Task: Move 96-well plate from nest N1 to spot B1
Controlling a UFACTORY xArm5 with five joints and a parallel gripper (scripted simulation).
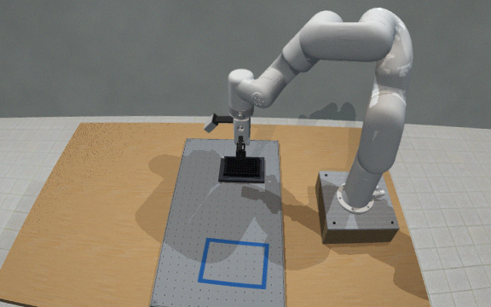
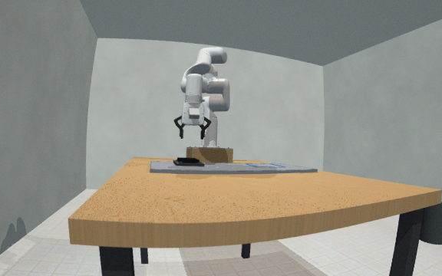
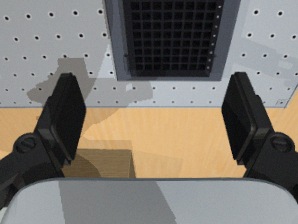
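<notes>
Now: hand 110 mm above the 96-well plate and 20 mm to the left of it. Also, from my hand: dark plate nest: 120 mm below, 20 mm to the right.
</notes>
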